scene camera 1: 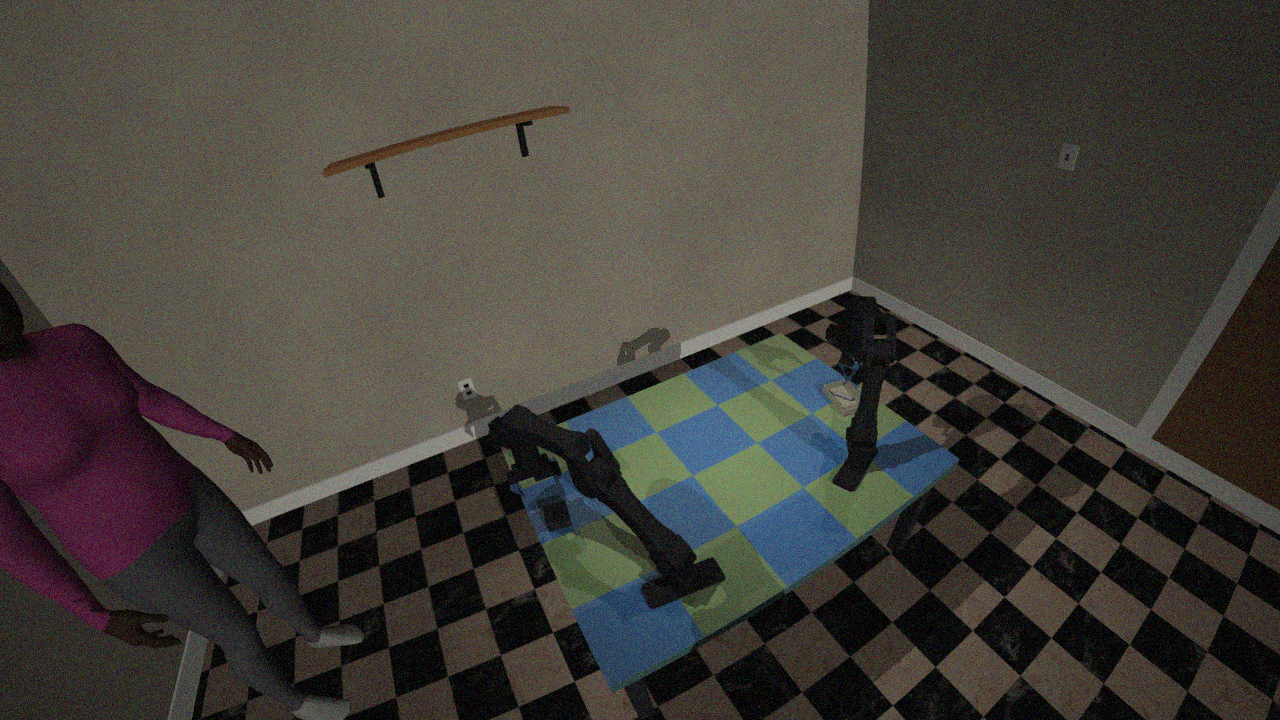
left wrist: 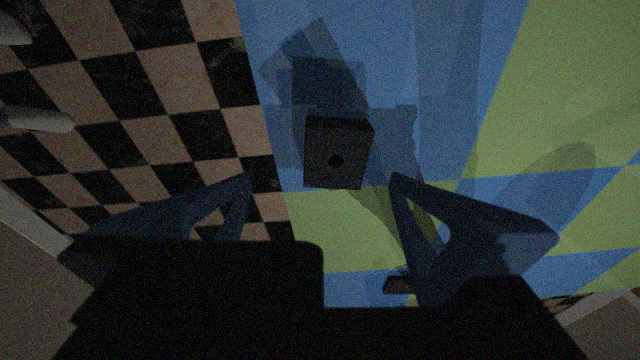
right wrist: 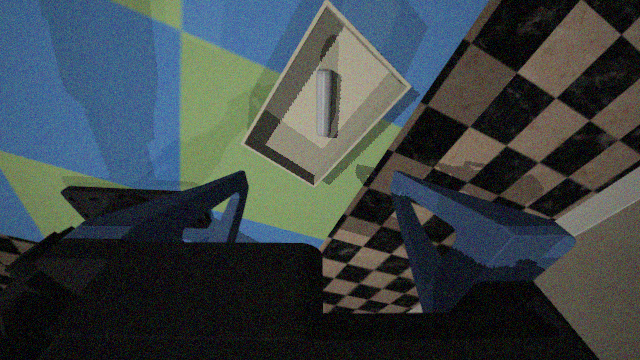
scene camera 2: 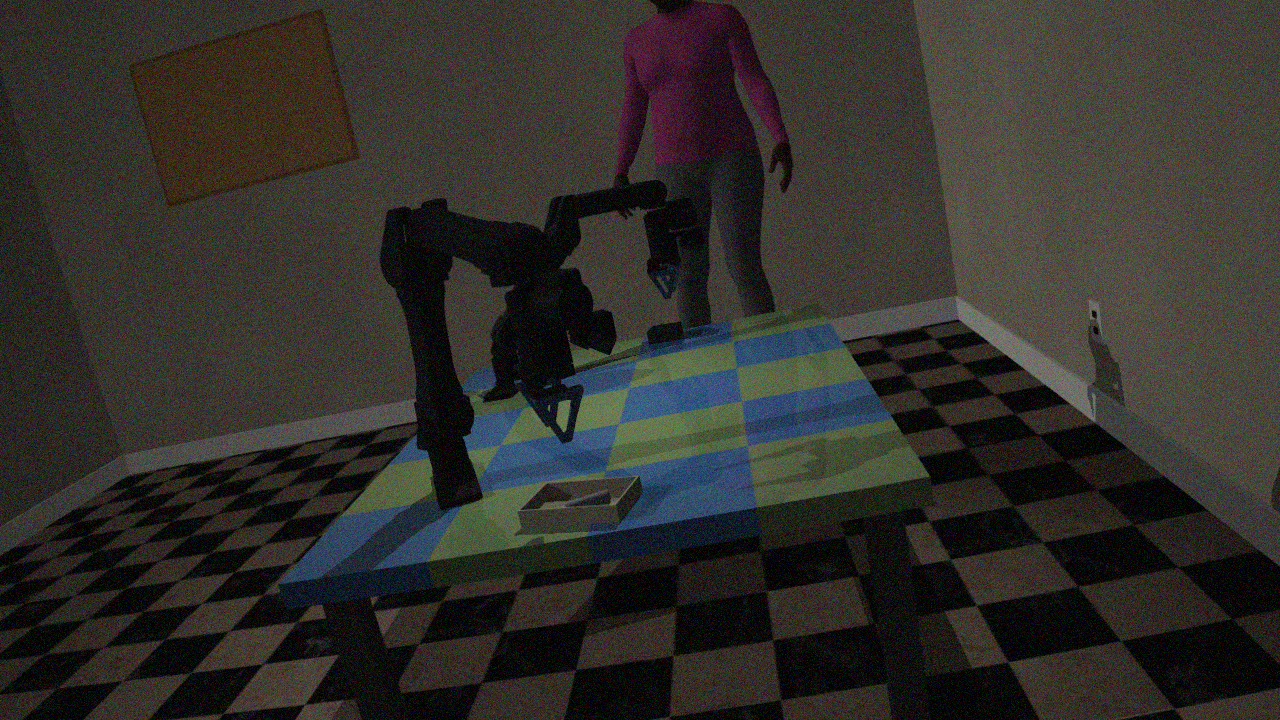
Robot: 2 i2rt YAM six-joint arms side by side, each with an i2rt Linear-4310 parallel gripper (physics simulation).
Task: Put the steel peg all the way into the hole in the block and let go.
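Places are measured from the left arm's base along level axes (x ahead, y left, z up), in centimetres.
Pixels of known places: left gripper, fingertip midpoint: (scene camera 1: 540, 491) (left wrist: 320, 179) (scene camera 2: 670, 295); right gripper, fingertip midpoint: (scene camera 1: 852, 373) (right wrist: 319, 178) (scene camera 2: 558, 433); left arm's base, link origin: (scene camera 1: 682, 583) (scene camera 2: 511, 386); right arm's base, link origin: (scene camera 1: 855, 466) (scene camera 2: 456, 485).
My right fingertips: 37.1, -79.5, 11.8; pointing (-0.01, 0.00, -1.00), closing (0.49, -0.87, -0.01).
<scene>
For each thing: its top centre in the pictures, then the offset to it from my right fingertips, as dx, dy, dz. "pt": a spot on its surface instead. Level surfaces: height alone.
- steel peg, top centre: (right wrist: 324, 107) (scene camera 2: 586, 496) (scene camera 1: 844, 394) +1.6, +0.4, -9.9
- shallow beige tray, top centre: (right wrist: 318, 117) (scene camera 2: 578, 493) (scene camera 1: 845, 394) +0.6, +0.5, -9.3
- dark block, top centre: (left wrist: 335, 161) (scene camera 2: 663, 326) (scene camera 1: 555, 512) -3.9, +103.7, -8.7
- round empty hole, surface spot: (left wrist: 335, 160) pt -4.7, +103.5, -10.4
- table, surface height: dz -11.8
The steel peg (right wrist: 326, 102) (scene camera 2: 588, 499) is a grey cylinder lying in a shallow beige tray (right wrist: 280, 79) (scene camera 2: 572, 517). It lies apart from my right gripper (right wrist: 320, 177) (scene camera 2: 565, 413), which is open and empty, above the table beside the tray. The dark block (left wrist: 325, 142) (scene camera 2: 665, 333) (scene camera 1: 554, 512) stands at the table's far end in scene camera 2, with a round empty hole (left wrist: 335, 160) in its top. My left gripper (left wrist: 320, 179) (scene camera 2: 664, 281) is open and empty above the block. In scene camera 1 the fingertips of both grippers are hard to make out.
The table (scene camera 1: 725, 488) (scene camera 2: 689, 401) has a blue and green checked top. The tray's low walls surround the peg, and the tray stands near a table edge. A person (scene camera 1: 89, 465) (scene camera 2: 702, 98) in a pink top stands beyond the block's end of the table.
</scene>
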